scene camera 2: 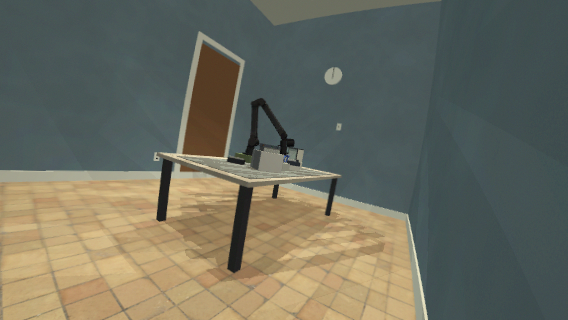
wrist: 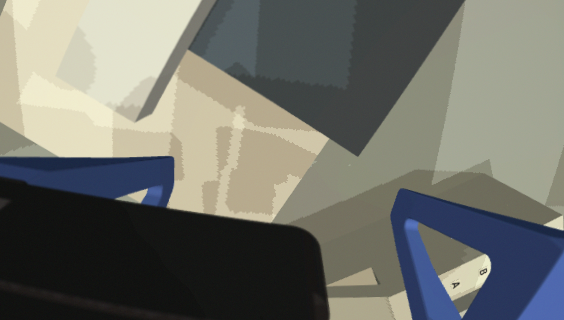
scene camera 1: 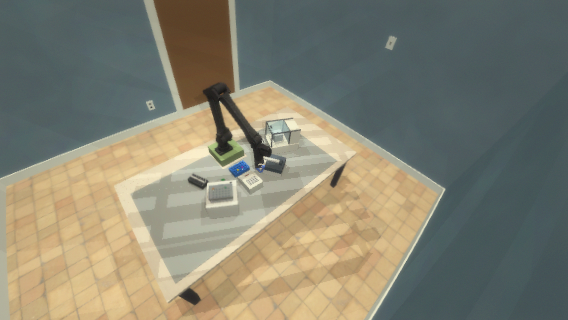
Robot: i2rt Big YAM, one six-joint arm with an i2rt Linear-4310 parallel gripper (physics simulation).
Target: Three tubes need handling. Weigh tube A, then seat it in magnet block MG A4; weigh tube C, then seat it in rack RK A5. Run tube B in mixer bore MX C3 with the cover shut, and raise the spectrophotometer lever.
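Where they show: gripper, between the fingertips: (wrist: 286, 187) (scene camera 1: 260, 167); arm's base, origin of its link: (scene camera 2: 249, 155) (scene camera 1: 223, 149).
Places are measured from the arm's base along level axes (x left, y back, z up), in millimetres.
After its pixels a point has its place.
Note:
My gripper (scene camera 1: 260, 168) @[z -16, x 102, y -315 mm] (scene camera 2: 286, 158) @[z -16, x 102, y -315 mm] (wrist: 286, 187) @[z -16, x 102, y -315 mm] is open and empty, pointing down beside the dark instrument (scene camera 1: 276, 164) @[z 27, x 204, y -385 mm] (wrist: 300, 65) @[z 14, x 145, y -339 mm]. A pale raised part (wrist: 135, 55) @[z 32, x 166, y -304 mm] shows at this instrument's side in the wrist view. The glass-walled balance (scene camera 1: 281, 131) @[z 139, x 375, y -242 mm] stands behind it. The blue rack (scene camera 1: 239, 169) @[z -12, x -32, y -227 mm] holds small coloured spots, too small to tell as tubes A, B or C. The white block with a grid of holes (scene camera 1: 251, 181) @[z 3, x -37, y -381 mm] is near the gripper; its edge with letters A and B (wrist: 462, 276) @[z -4, x 25, y -369 mm] shows behind a finger. The black block (scene camera 1: 198, 181) @[z -30, x -295, y -124 mm] lies at the left.
A large white box with a grey gridded top (scene camera 1: 222, 204) @[z 69, x -299, y -440 mm] (scene camera 2: 268, 161) @[z 6, x -327, y -434 mm] stands left of the white block. A small green spot (scene camera 1: 223, 180) @[z 5, x -174, y -252 mm] shows behind it. The arm's green base (scene camera 1: 226, 154) @[z 0, x -16, y -57 mm] is at the table's (scene camera 1: 150, 276) @[z -68, x -773, y -473 mm] rear edge.

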